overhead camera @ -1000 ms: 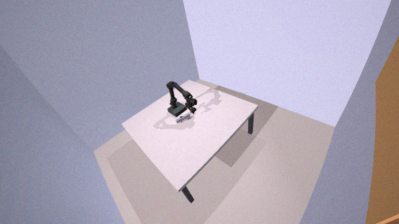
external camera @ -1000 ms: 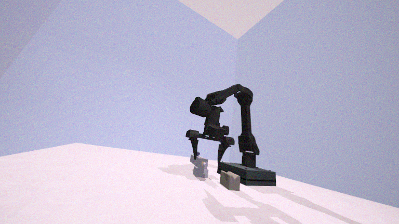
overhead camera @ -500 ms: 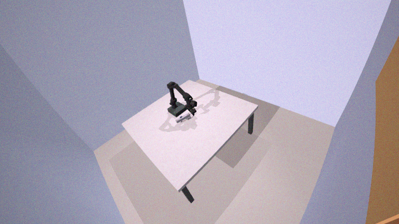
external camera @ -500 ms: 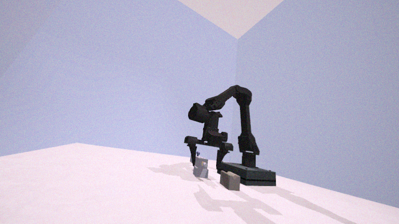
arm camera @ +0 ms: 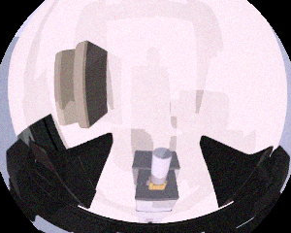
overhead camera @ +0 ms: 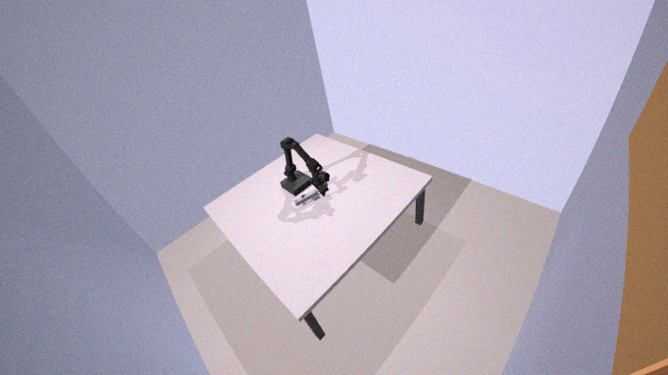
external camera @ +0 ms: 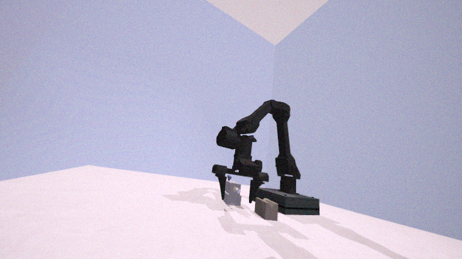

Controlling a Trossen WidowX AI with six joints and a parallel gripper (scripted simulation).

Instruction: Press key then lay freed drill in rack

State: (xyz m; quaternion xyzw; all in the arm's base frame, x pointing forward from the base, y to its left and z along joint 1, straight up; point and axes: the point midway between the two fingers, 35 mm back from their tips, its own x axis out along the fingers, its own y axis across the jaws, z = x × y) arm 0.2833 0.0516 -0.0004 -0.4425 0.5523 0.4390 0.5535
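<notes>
Now: the drill 5 cm to the right of my gripper tip, 3 cm above it and 1 cm behind it. From my gripper tip the other things lie so: grey-brown notched block: 7 cm to the left, 6 cm behind; pale grey block: 11 cm to the right, 2 cm behind, 2 cm above.
</notes>
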